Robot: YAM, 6 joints.
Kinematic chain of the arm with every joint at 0, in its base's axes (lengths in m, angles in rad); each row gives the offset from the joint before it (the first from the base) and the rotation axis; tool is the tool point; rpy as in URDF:
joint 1: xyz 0 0 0.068 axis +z
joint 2: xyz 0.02 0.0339 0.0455 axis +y
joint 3: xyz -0.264 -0.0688 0 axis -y
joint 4: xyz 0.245 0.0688 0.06 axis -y
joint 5: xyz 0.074 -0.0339 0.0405 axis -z
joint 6: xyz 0.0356 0 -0.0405 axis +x
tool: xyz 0 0 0 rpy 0 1.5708 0
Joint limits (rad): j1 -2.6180..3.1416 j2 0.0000..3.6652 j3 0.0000..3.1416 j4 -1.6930..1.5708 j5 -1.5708..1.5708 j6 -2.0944..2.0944
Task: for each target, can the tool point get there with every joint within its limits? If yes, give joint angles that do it. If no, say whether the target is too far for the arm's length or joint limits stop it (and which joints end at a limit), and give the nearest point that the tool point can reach.
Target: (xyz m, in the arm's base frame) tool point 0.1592 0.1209 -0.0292
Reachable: yes | joints 0.5469 2.5694 0.9676 -1.1534 -0.6125 1.1786
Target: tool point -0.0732 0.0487 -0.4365
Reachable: no: joint limits stop it (at a limit: joint 2) | nearest point -0.0989 0.0658 -0.3562 | short by 0.086 m
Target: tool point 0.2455 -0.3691 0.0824
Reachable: yes | joints -0.9279 2.2617 1.1638 0.6429 0.7724 -0.7426
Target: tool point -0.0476 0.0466 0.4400
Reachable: yes | joints 2.1243 0.7051 1.3948 -1.1481 -0.4657 0.4213
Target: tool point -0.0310 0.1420 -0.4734
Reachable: no: joint limits stop it (at a limit: joint 2) | nearest point -0.0359 0.1646 -0.3714 | short by 0.105 m
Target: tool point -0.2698 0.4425 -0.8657
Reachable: no: too far | nearest point -0.1866 0.3060 -0.3633 | short by 0.527 m
